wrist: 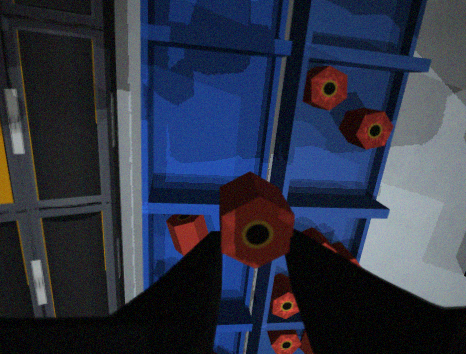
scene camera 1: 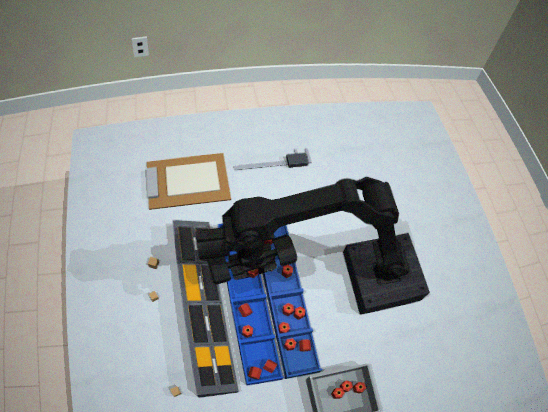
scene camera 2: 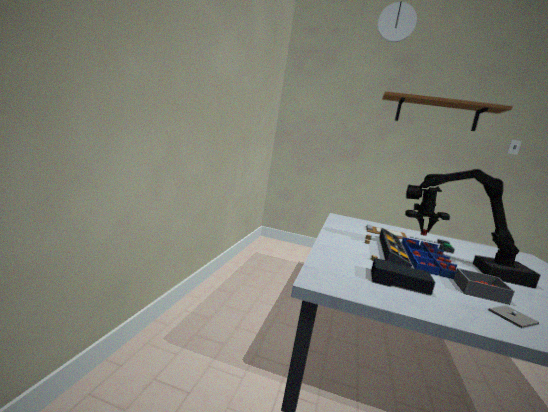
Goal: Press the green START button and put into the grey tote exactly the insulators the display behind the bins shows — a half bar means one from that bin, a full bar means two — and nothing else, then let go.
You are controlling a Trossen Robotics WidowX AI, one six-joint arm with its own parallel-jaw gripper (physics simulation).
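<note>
My gripper (scene camera 2: 424,231) (wrist: 253,241) is shut on a red hexagonal insulator (wrist: 240,215), held upright above the blue bins (scene camera 1: 250,287) (wrist: 210,120). The arm hides part of the back bins in scene camera 1. Several red insulators stand or lie in the bins. The grey tote (scene camera 1: 312,392) (scene camera 2: 482,292) holds three insulators (scene camera 1: 347,386). The display (scene camera 1: 218,390) shows a full yellow bar (scene camera 1: 191,282) in the left cell of the second row from the back, and half bars in both front cells; its back right cell is partly hidden. The green START button (scene camera 2: 446,246) stands behind the bins.
A clipboard (scene camera 1: 192,178) and a caliper (scene camera 1: 298,160) lie behind the bins. Small tan blocks (scene camera 1: 153,262) (scene camera 1: 153,296) (scene camera 1: 174,390) lie left of the display. A black box (scene camera 2: 402,277) and a flat plate (scene camera 2: 514,316) lie near the table edge in scene camera 2.
</note>
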